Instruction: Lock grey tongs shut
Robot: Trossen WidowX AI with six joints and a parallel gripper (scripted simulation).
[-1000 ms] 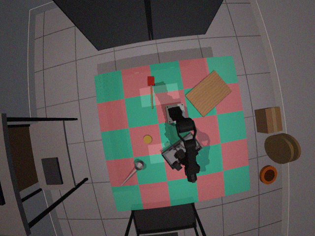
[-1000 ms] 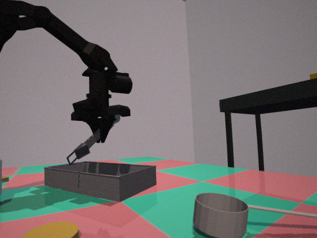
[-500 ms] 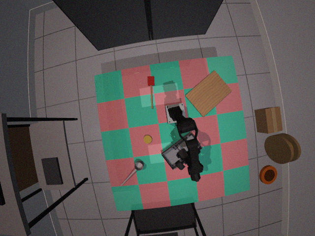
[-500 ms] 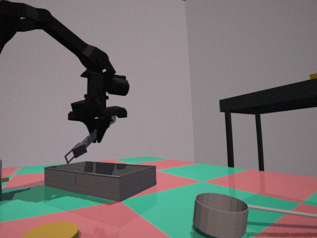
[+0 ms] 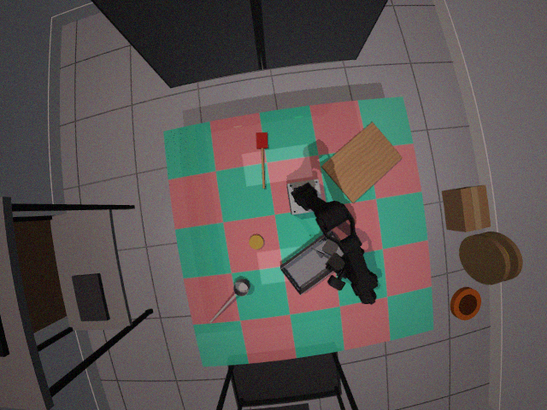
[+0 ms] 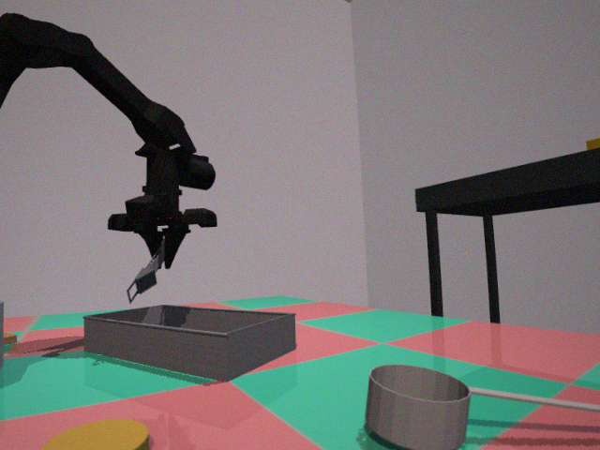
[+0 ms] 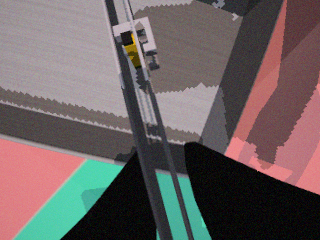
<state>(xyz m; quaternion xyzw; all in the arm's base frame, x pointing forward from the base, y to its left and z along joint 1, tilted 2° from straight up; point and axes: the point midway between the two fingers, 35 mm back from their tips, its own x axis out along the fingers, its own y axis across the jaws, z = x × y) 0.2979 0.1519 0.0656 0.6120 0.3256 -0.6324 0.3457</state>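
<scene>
My gripper tip is 40 mm to the left of the yellow lock piece, 20 mm past it and 10 mm below it. Round my gripper tip: wooden board (450 mm behind, 180 mm to the left, 120 mm below); yellow disc (370 mm to the right, 120 mm below, 80 mm behind); grey roasting tin (100 mm below, 90 mm to the right, 30 mm ahead).
</scene>
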